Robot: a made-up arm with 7 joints.
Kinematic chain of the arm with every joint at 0, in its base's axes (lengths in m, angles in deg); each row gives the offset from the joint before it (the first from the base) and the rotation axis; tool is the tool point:
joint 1: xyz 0 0 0.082 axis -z
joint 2: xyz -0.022 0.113 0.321 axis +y
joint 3: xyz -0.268 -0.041 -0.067 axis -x
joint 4: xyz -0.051 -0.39 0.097 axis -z
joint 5: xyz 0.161 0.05 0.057 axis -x
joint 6: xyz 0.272 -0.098 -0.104 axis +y
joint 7: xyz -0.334 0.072 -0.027 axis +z
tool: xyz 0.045 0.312 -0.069
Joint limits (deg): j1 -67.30..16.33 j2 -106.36..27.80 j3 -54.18..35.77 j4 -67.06..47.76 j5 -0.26..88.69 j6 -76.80..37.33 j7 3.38..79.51
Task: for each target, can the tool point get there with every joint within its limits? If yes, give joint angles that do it. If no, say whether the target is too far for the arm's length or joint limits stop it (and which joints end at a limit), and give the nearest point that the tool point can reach.
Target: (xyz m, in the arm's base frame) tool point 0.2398 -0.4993 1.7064
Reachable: no: joint limits stop it (at a limit: joint 2, joint 3, joint 4, joint 5, joint 7) | nearest point 0.3488 -0.7262 1.2270 | short by 0.541 m
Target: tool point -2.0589 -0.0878 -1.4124
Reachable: no: too far | nearest point -0.9643 -0.1786 -0.3999 | short by 1.494 m
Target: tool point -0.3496 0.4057 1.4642
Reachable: no: joint limits stop it (at a limit: joint 1, joint 2, joint 3, joint 5, joint 6) | nearest point -0.3196 0.0710 1.0156 | short by 0.560 m
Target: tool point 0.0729 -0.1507 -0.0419
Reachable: yes | joints -0.13 -38.92 -5.92 -24.82 34.93 -29.55 14.73
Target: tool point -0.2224 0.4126 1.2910
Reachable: no: joint limits stop it (at a limit: joint 1, joint 2, joint 3, joint 5, joint 6) | nearest point -0.2664 0.1127 0.9785 | short by 0.435 m
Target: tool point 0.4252 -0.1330 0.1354
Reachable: yes | joints -33.10 -59.55 11.63 -31.31 41.12 -51.76 28.61
